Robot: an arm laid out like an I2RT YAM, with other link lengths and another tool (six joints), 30 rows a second.
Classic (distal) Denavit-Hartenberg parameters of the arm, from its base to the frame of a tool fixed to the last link. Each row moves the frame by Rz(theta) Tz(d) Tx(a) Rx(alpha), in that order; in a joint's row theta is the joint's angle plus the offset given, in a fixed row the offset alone. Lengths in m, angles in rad.
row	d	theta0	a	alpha
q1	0.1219	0	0.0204	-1.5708
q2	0	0	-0.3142	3.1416
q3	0	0.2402	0.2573	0
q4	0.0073	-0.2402	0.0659	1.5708
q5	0.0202	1.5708	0	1.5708
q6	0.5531	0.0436	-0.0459	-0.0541
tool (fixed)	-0.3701	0	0	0
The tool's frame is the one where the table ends.
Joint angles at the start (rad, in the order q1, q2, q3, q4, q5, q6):
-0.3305 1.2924 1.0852 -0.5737 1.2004 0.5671
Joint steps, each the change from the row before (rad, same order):
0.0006 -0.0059 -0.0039 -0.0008 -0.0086 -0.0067
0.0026 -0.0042 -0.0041 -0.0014 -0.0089 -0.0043
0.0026 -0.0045 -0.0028 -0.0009 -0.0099 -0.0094
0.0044 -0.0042 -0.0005 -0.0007 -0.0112 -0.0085
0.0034 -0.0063 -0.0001 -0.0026 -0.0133 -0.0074
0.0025 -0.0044 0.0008 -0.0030 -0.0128 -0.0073
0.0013 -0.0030 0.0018 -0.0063 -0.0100 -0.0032
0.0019 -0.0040 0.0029 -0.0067 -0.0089 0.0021
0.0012 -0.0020 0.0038 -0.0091 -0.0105 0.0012
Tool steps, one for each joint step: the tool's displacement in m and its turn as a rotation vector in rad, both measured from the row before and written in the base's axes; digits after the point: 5 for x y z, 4 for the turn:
-0.00015 0.00120 -0.00113 0.0057 0.0034 0.0084
0.00065 0.00160 -0.00172 0.0066 0.0034 0.0101
0.00094 0.00171 -0.00141 0.0067 0.0061 0.0122
0.00183 0.00215 -0.00068 0.0067 0.0028 0.0147
0.00127 0.00224 -0.00032 0.0078 0.0008 0.0150
0.00138 0.00189 -0.00051 0.0078 0.0021 0.0138
0.00067 0.00136 -0.00048 0.0071 0.0023 0.0094
0.00045 0.00143 0.00056 0.0059 -0.0041 0.0076
0.00072 0.00132 -0.00022 0.0080 -0.0002 0.0083

